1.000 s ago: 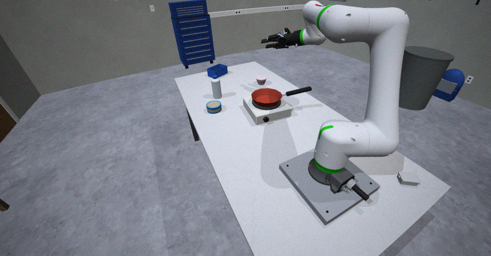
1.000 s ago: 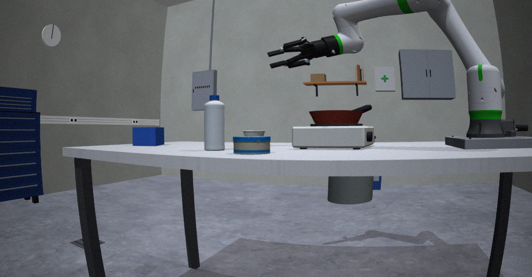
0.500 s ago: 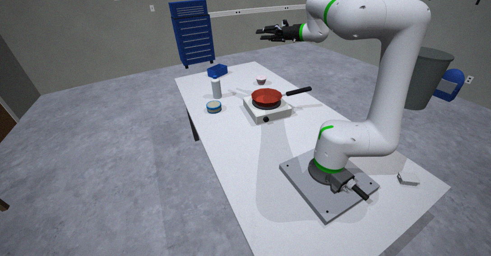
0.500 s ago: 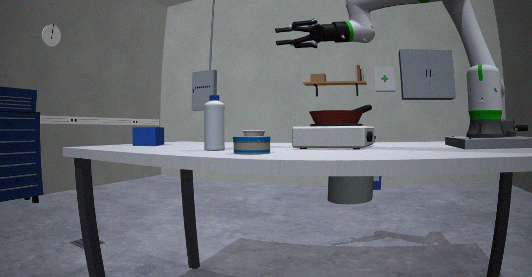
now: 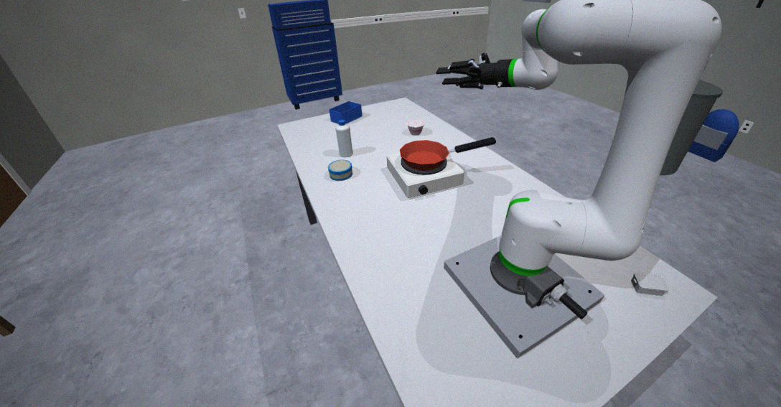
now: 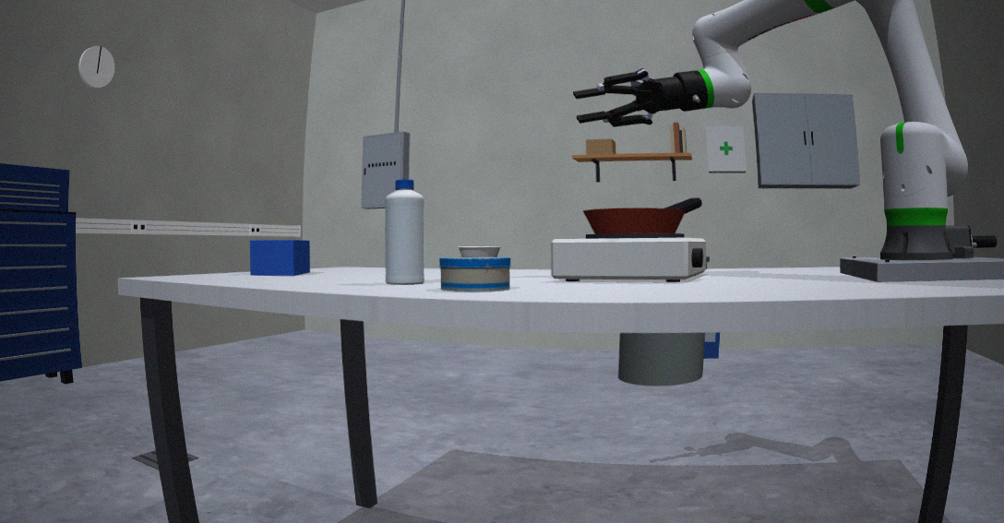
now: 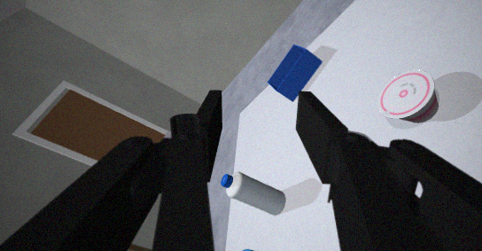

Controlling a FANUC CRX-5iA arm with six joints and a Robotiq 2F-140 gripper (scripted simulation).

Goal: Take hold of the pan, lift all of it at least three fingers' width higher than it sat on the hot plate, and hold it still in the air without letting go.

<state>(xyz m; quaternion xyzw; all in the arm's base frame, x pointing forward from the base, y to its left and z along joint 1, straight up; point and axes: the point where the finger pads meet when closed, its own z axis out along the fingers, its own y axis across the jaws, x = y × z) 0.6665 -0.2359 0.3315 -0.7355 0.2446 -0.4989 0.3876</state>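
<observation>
My gripper is now 13 cm past the red pan, 12 cm to the right of it and 25 cm above it. From my hand the other things lie so: white bottle (25 cm ahead, 38 cm to the left, 28 cm below); round blue tin (9 cm ahead, 46 cm to the left, 34 cm below); white hot plate (13 cm behind, 18 cm to the left, 32 cm below).
</observation>
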